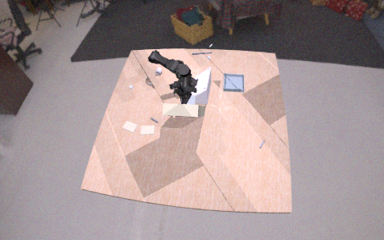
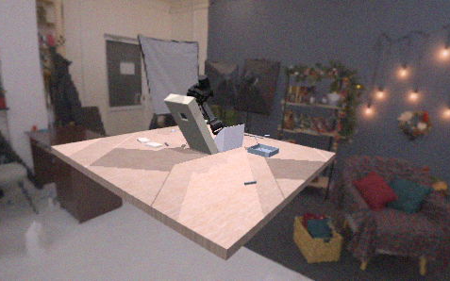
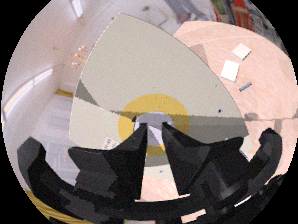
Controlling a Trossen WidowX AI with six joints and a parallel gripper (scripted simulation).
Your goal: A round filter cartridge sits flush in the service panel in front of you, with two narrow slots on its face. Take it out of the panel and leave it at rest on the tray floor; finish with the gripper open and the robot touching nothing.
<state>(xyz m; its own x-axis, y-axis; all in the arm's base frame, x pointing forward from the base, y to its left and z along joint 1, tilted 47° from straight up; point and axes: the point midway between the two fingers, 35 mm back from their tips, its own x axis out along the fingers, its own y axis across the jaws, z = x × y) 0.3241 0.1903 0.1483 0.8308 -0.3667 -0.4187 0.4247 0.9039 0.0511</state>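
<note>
Right now the round filter cartridge is 10 mm ahead of my gripper tip and 10 mm below it. From my gripper tip the other things lie so: small white block 470 mm behind, 340 mm to the right, 240 mm below; service panel 40 mm behind, 80 mm below; blue-grey tray 430 mm behind, 250 mm to the left, 250 mm below.
</note>
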